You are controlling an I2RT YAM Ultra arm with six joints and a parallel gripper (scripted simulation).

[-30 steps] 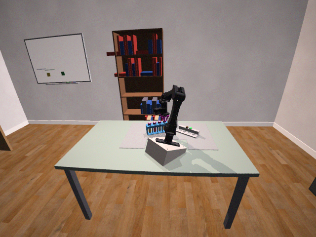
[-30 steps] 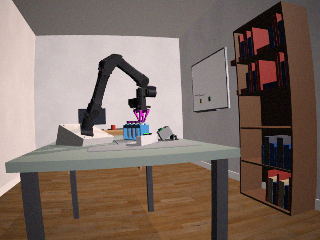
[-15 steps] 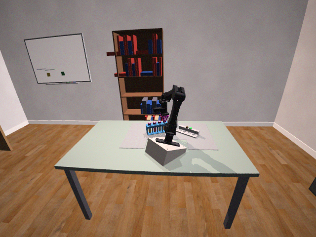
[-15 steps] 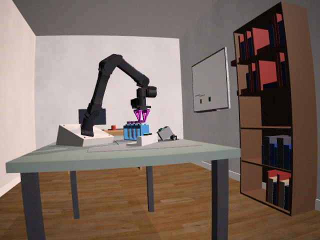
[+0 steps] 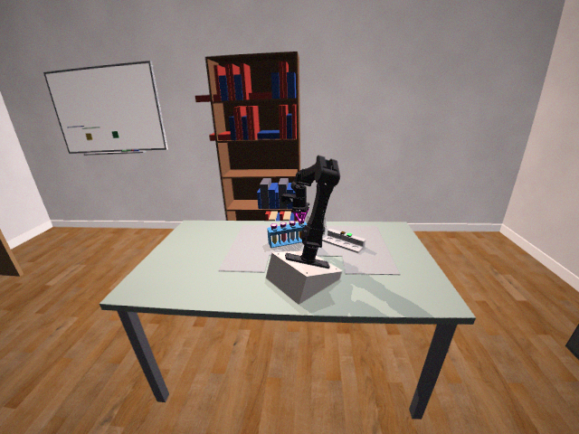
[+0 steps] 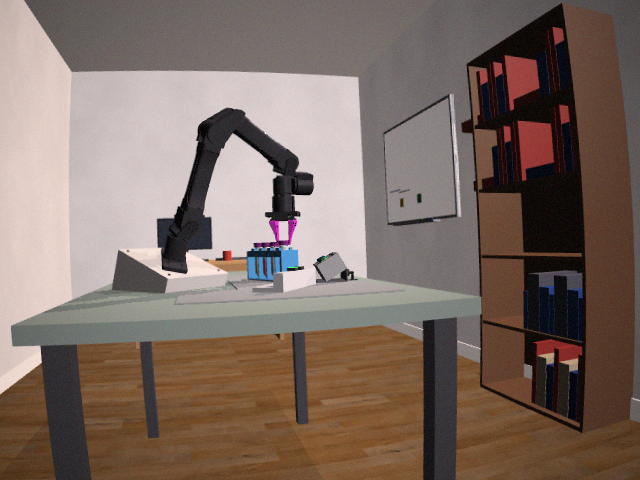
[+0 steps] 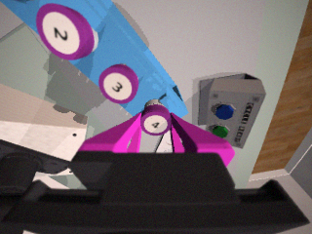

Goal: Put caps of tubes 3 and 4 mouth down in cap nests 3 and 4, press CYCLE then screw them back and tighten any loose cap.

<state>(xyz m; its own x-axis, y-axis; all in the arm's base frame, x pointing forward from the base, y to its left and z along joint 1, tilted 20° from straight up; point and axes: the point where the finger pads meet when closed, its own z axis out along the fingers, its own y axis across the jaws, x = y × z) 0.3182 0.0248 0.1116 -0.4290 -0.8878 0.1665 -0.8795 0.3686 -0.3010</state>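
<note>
The purple cap lies right at my hand. From my hand the other things lie so: grey key desk: 100 mm ahead, 90 mm to the right, 70 mm below; then blue cycle key: 90 mm ahead, 70 mm to the right, 50 mm below; then green ready key: 110 mm to the right, 80 mm ahead, 50 mm below.
</note>
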